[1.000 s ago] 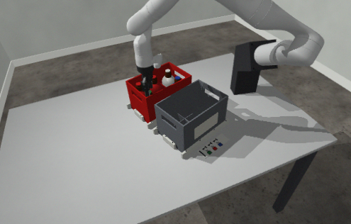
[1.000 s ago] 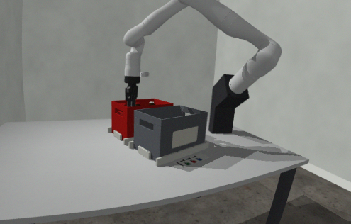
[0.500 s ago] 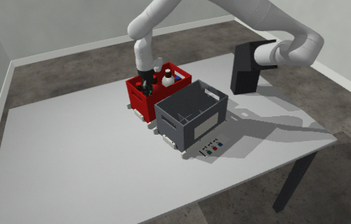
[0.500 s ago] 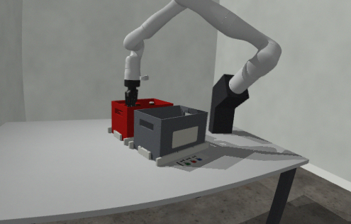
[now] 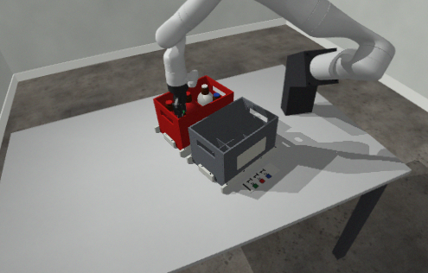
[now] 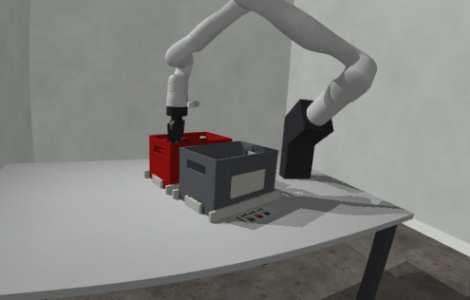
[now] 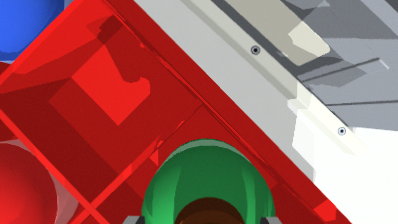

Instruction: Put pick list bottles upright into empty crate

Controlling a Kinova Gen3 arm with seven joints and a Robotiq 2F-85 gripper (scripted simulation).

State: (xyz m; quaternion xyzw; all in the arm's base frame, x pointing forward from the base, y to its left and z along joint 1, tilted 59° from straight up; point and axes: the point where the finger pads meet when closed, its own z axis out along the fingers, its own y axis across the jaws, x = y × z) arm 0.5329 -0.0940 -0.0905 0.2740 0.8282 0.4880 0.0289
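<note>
Right now my hand is 70 mm above the green-label bottle. From my hand the other things lie so: red crate 70 mm to the right, 70 mm below, 70 mm behind; blue-label bottle 160 mm behind, 70 mm below, 50 mm to the right; white-label bottle 140 mm to the right, 140 mm behind, 70 mm below.
</note>
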